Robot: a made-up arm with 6 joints. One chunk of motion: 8 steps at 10 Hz.
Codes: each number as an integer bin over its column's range. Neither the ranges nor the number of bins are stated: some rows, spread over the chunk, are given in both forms.
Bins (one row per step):
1: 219 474 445 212 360 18
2: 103 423 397 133 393 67
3: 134 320 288 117 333 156
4: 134 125 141 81 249 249
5: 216 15 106 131 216 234
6: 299 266 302 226 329 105
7: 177 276 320 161 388 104
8: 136 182 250 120 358 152
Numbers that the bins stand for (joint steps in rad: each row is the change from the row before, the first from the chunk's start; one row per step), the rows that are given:
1: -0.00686 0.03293 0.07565 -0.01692 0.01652 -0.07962
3: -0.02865 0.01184 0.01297 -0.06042 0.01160 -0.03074
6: 0.01365 0.00444 0.01856 -0.01051 0.01088 -0.04881
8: -0.02814 -0.00707 -0.00220 -0.05905 0.01615 -0.03216
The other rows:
2: -0.03659 0.02595 0.05649 -0.05310 0.02252 -0.06227
4: -0.02865 -0.01488 -0.04571 -0.07691 -0.00368 0.00220
5: -0.00763 -0.02995 -0.05968 -0.05401 -0.00969 -0.00312
7: -0.01762 0.00581 0.02575 -0.04027 0.02161 -0.04916

